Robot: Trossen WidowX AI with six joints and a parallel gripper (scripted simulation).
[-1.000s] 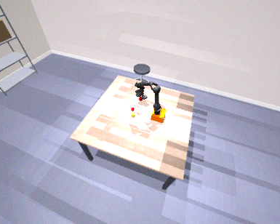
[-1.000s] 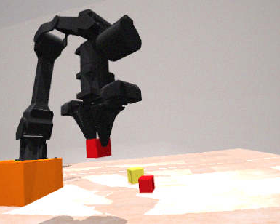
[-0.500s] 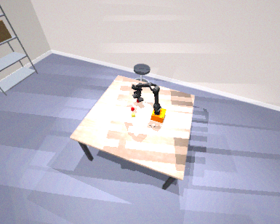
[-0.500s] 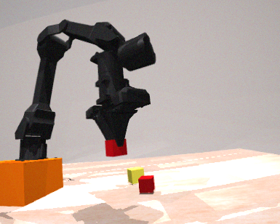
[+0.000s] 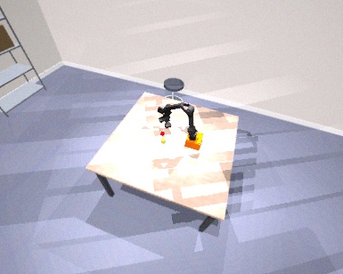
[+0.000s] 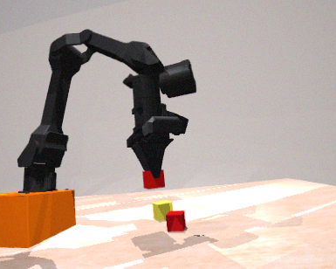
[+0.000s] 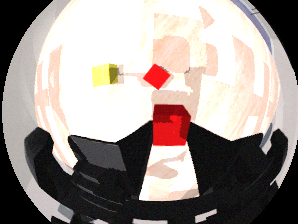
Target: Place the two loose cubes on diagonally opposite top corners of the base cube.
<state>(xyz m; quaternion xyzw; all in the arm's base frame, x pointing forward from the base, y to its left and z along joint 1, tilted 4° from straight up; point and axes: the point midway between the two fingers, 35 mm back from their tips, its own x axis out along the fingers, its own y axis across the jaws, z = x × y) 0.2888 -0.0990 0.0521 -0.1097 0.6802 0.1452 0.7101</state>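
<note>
Right now my gripper tip is 13 cm to the right of the yellow base cube, 9 cm above it and 1 cm short of it.
</note>
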